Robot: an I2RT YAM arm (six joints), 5 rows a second.
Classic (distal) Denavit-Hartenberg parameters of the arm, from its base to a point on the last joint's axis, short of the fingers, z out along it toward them. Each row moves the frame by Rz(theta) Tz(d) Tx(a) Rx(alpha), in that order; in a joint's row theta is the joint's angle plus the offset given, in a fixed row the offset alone. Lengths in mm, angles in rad.
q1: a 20, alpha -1.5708, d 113.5, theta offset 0
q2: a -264, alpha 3.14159, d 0, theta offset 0
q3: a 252.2, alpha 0, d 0, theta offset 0.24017
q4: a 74, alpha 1.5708, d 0, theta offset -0.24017
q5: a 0, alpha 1.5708, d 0, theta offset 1.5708
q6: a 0, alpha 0, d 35.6, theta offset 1.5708
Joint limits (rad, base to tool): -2.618..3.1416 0..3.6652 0..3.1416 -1.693..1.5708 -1.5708..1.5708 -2.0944..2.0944
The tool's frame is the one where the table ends.
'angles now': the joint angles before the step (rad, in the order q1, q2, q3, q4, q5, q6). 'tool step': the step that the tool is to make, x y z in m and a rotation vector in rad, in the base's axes. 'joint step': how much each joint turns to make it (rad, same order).
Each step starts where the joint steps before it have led.
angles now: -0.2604, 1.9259, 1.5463, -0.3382, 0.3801, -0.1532
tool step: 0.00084, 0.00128, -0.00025, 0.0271, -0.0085, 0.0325
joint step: 0.0000, 0.0000, 0.0000, 0.0012, -0.0431, 0.0001
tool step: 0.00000, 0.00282, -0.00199, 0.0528, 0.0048, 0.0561
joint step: 0.0004, 0.0000, 0.0000, -0.0184, -0.0747, 0.0003
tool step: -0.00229, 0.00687, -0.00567, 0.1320, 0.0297, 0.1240
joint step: 0.0000, 0.0000, 0.0000, -0.0629, -0.1725, 0.0004
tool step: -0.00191, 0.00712, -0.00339, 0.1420, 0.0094, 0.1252
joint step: -0.0004, 0.0000, 0.0000, -0.0458, -0.1842, 0.0000
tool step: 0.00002, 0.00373, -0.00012, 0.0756, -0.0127, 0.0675
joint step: 0.0001, 0.0000, 0.0000, -0.0072, -0.1019, 0.0000
